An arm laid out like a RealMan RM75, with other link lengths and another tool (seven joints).
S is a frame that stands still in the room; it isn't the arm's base.
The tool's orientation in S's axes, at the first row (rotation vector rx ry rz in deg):
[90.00, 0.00, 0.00]
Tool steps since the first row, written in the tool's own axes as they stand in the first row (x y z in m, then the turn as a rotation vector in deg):
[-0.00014, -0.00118, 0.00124, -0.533, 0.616, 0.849]
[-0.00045, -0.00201, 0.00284, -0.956, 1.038, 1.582]
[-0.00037, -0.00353, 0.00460, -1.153, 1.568, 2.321]
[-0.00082, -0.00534, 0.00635, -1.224, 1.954, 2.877]
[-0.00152, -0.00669, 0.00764, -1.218, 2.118, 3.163]
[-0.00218, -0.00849, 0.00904, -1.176, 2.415, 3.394]
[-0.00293, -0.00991, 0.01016, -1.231, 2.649, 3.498]
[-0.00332, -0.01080, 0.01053, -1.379, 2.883, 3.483]
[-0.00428, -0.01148, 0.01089, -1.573, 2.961, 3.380]
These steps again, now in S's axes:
[-0.00014, -0.00124, -0.00118, -0.533, -0.849, 0.616]
[-0.00045, -0.00284, -0.00201, -0.956, -1.582, 1.038]
[-0.00037, -0.00460, -0.00353, -1.153, -2.321, 1.568]
[-0.00082, -0.00635, -0.00534, -1.224, -2.877, 1.954]
[-0.00152, -0.00764, -0.00669, -1.218, -3.163, 2.118]
[-0.00218, -0.00904, -0.00849, -1.176, -3.394, 2.415]
[-0.00293, -0.01016, -0.00991, -1.231, -3.498, 2.649]
[-0.00332, -0.01053, -0.01080, -1.379, -3.483, 2.883]
[-0.00428, -0.01089, -0.01148, -1.573, -3.380, 2.961]

